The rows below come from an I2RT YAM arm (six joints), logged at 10 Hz.
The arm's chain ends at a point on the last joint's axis. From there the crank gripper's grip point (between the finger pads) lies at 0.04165 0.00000 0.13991 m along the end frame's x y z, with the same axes.
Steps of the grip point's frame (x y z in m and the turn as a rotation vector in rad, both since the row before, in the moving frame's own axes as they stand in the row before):
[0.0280, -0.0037, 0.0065, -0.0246, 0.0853, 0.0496]
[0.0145, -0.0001, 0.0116, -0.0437, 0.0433, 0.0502]
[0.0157, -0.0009, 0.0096, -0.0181, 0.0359, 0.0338]
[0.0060, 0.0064, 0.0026, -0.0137, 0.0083, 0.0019]
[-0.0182, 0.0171, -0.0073, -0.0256, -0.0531, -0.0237]
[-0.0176, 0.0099, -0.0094, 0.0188, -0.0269, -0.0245]
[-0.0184, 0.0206, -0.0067, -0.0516, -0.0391, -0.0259]
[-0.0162, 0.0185, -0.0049, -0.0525, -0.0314, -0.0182]
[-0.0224, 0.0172, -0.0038, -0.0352, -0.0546, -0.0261]
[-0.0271, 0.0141, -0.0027, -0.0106, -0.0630, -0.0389]
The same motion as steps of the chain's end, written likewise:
[0.0164, -0.0095, 0.0106, -0.0246, 0.0853, 0.0496]
[0.0087, -0.0084, 0.0137, -0.0437, 0.0433, 0.0502]
[0.0108, -0.0049, 0.0112, -0.0181, 0.0359, 0.0338]
[0.0048, 0.0044, 0.0030, -0.0137, 0.0083, 0.0019]
[-0.0107, 0.0144, -0.0093, -0.0256, -0.0531, -0.0237]
[-0.0138, 0.0135, -0.0104, 0.0188, -0.0269, -0.0245]
[-0.0130, 0.0144, -0.0081, -0.0516, -0.0391, -0.0259]
[-0.0118, 0.0118, -0.0060, -0.0525, -0.0314, -0.0182]
[-0.0148, 0.0132, -0.0058, -0.0352, -0.0546, -0.0261]
[-0.0182, 0.0141, -0.0050, -0.0106, -0.0630, -0.0389]

